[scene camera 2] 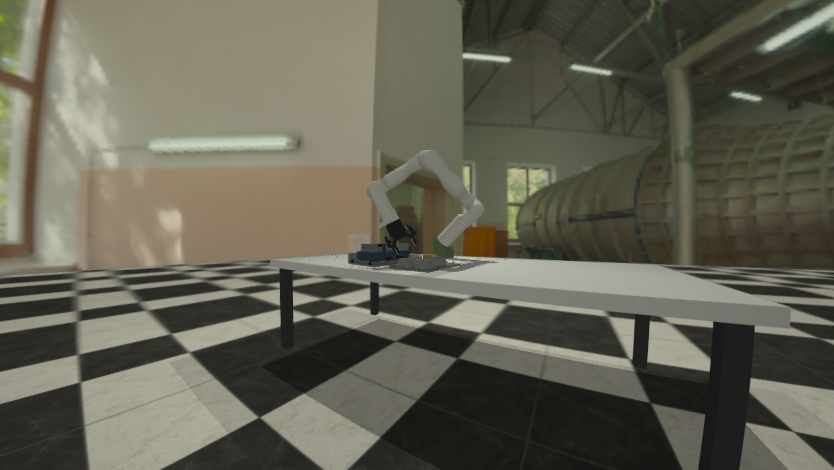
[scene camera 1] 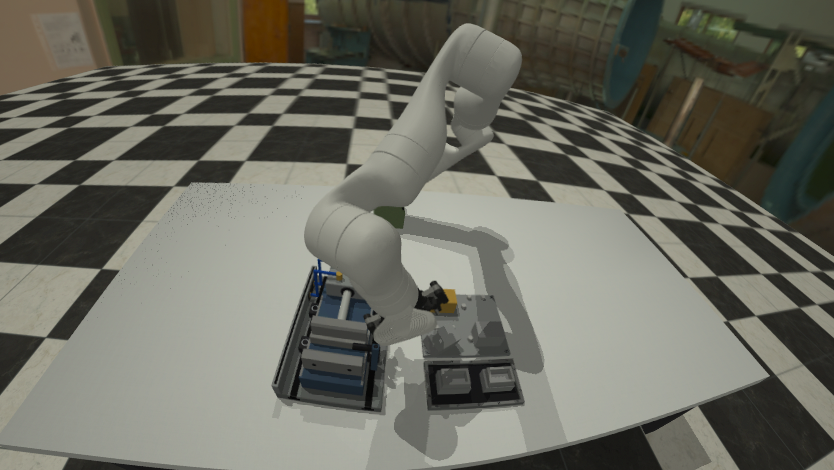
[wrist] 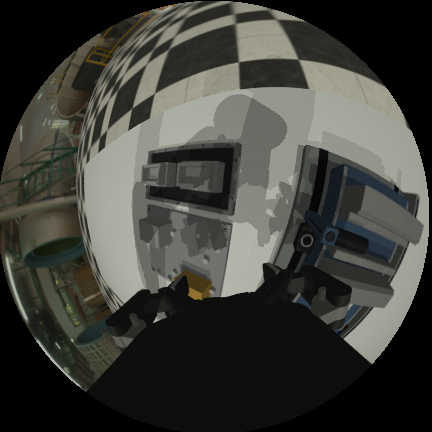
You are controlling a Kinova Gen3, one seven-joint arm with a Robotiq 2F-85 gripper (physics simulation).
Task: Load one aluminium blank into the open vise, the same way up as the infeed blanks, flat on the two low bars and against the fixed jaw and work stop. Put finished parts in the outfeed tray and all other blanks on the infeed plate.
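Places are measured from the arm's base along level axes (x ahead, y left, z up), in metres.
Where they show: gripper, fingertip midpoint: (scene camera 2: 407,249) (wrist: 224,278); arm's base at its link origin: (scene camera 2: 443,241).
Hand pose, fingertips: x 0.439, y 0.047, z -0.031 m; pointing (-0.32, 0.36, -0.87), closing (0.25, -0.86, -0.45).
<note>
Things, the pixels of their centre, and the offset from my fingertips.
- open vise at the middle of its body: (wrist: 338,292) (scene camera 1: 340,324) (scene camera 2: 384,252) dx +0.002, dy -0.143, dz -0.020 m
- work stop at the middle of its body: (wrist: 349,240) (scene camera 1: 362,347) dx +0.076, dy -0.098, dz +0.020 m
- infeed plate at the middle of its body: (wrist: 179,254) (scene camera 1: 462,323) dx -0.043, dy +0.119, dz -0.066 m
- yellow-orange block at the middle of its body: (wrist: 192,288) (scene camera 1: 441,300) dx -0.091, dy +0.073, dz -0.044 m
My gripper (wrist: 224,278) (scene camera 2: 407,248) is open and empty, above the gap between the vise and the infeed plate; the arm partly hides it in scene camera 1. The open vise (scene camera 2: 373,255) stands left, with a front fixed jaw (scene camera 1: 331,360) (wrist: 385,205), a moving jaw (scene camera 1: 338,328) (wrist: 357,280) and a work stop (scene camera 1: 361,346) (wrist: 352,241) with a black rod. No blank shows between the jaws; the low bars are mostly hidden. Two shadowed grey blanks (scene camera 1: 490,334) (wrist: 156,231) stand on the infeed plate (scene camera 1: 484,303) (wrist: 162,257). Two pocketed parts (scene camera 1: 454,380) (scene camera 1: 497,378) (wrist: 200,175) lie in the outfeed tray (scene camera 1: 475,404) (wrist: 236,180).
A yellow-orange block (scene camera 1: 448,300) (wrist: 197,285) stands at the infeed plate's back left corner, near one finger. Small round pins stand on the plate. Blue pipes (scene camera 1: 318,280) rise behind the vise at its left. A green block (scene camera 1: 389,216) (scene camera 2: 443,246) is at the arm's base.
</note>
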